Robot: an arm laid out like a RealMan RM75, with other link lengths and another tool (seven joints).
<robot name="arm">
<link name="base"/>
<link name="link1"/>
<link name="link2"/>
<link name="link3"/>
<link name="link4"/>
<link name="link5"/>
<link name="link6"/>
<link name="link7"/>
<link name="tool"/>
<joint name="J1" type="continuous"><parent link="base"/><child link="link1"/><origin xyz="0 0 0.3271"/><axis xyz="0 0 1"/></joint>
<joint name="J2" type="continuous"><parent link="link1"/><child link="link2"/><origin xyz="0 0 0" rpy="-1.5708 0 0"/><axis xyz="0 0 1"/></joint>
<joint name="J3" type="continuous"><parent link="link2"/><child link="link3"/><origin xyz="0 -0.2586 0" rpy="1.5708 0 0"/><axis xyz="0 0 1"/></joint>
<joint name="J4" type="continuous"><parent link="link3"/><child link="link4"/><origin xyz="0 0 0" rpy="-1.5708 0 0"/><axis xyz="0 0 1"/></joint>
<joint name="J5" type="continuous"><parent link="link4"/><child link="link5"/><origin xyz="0 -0.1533 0" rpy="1.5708 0 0"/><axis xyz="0 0 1"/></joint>
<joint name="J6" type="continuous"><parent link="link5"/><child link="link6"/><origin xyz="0 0 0" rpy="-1.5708 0 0"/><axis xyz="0 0 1"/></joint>
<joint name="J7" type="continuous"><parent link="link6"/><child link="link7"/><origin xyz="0 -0.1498 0" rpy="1.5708 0 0"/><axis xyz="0 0 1"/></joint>
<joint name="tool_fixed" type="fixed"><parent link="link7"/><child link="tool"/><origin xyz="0.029 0.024 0.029" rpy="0 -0.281 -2.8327"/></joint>
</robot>
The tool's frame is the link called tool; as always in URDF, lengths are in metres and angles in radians. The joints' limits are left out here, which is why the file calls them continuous.
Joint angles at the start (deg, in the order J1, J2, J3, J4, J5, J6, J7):
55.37, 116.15, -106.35, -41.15, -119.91, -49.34, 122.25
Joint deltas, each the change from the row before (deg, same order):
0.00, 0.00, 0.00, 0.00, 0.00, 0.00, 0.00
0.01, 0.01, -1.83, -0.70, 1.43, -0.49, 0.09
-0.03, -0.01, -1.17, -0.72, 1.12, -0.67, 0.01
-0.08, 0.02, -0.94, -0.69, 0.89, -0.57, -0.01
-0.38, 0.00, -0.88, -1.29, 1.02, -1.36, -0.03
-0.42, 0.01, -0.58, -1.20, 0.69, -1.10, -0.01
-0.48, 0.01, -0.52, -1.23, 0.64, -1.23, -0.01
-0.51, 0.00, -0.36, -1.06, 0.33, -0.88, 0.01
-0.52, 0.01, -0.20, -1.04, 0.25, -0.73, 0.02
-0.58, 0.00, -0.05, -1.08, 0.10, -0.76, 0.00
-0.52, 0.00, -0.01, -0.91, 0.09, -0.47, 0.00
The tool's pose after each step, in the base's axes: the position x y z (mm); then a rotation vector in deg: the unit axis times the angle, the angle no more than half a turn. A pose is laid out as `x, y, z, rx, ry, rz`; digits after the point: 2 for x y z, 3 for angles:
174.56, 343.34, -30.31, 35.796, 147.993, 21.059
172.37, 337.19, -33.60, 34.684, 148.251, 19.077
170.15, 331.95, -35.78, 33.877, 148.535, 17.295
168.25, 327.27, -37.67, 33.153, 148.803, 15.768
166.19, 319.53, -39.40, 32.348, 149.107, 13.242
164.51, 313.23, -40.57, 31.694, 149.408, 11.274
163.22, 306.49, -41.46, 31.067, 149.618, 9.182
162.74, 301.38, -41.91, 30.574, 149.768, 7.735
161.97, 297.04, -42.25, 30.206, 150.028, 6.552
161.46, 293.05, -42.21, 29.854, 150.280, 5.504
160.86, 290.13, -42.23, 29.639, 150.603, 4.809

